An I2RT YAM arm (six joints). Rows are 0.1 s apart.
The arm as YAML. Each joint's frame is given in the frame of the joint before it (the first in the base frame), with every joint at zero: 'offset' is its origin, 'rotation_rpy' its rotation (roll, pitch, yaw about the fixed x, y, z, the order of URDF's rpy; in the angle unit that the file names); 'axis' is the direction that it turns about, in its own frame. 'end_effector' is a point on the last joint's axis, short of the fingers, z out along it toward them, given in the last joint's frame.
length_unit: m
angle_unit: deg
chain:
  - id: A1
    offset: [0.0, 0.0, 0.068]
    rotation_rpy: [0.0, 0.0, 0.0]
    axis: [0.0, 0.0, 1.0]
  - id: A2
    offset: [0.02, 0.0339, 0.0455]
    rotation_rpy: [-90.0, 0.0, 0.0]
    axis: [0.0, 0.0, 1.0]
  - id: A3
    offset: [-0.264, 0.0, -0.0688]
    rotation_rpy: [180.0, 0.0, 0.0]
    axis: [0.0, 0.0, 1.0]
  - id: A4
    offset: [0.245, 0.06, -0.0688]
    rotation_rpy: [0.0, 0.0, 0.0]
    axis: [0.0, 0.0, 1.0]
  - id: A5
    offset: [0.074, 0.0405, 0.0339]
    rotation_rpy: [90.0, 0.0, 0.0]
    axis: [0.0, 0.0, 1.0]
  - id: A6
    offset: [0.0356, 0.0, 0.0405]
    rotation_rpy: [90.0, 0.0, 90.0]
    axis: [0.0, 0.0, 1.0]
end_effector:
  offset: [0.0, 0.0, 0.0]
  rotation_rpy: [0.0, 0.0, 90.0]
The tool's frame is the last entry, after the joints.
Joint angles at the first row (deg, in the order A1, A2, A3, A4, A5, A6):
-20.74, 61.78, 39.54, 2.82, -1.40, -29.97
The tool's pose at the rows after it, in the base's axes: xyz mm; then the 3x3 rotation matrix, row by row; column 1 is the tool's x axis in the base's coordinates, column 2 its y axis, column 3 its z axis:
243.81, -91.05, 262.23; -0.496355, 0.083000, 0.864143; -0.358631, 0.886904, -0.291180; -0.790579, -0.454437, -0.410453
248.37, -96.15, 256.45; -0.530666, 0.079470, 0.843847; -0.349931, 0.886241, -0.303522; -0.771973, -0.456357, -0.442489
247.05, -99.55, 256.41; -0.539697, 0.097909, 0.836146; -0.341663, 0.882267, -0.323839; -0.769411, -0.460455, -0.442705
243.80, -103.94, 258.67; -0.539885, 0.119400, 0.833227; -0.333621, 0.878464, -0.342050; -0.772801, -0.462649, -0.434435
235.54, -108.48, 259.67; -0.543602, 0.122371, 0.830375; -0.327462, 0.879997, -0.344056; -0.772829, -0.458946, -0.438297
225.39, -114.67, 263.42; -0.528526, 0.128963, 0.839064; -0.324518, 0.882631, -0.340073; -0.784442, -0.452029, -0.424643
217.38, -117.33, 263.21; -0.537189, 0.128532, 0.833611; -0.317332, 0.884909, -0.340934; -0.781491, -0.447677, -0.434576
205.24, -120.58, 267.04; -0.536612, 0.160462, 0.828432; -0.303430, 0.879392, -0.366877; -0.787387, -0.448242, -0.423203
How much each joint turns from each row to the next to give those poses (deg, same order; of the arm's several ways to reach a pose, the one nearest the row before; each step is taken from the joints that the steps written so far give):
0.00, 4.22, 1.86, -2.47, -0.53, -0.79
-0.61, 2.11, 0.70, -0.61, 0.52, -0.52
-0.70, 0.00, 0.00, 0.00, 0.62, -0.01
-1.15, -0.52, 0.00, 0.00, 0.00, 0.00
-1.84, -1.49, -0.53, -1.23, -1.49, -0.53
-2.64, -1.93, -0.52, -0.62, -2.80, -0.52
-1.59, -1.42, -0.53, -1.58, -1.24, -0.53
-2.19, -2.63, -0.71, -1.23, -0.54, 0.00

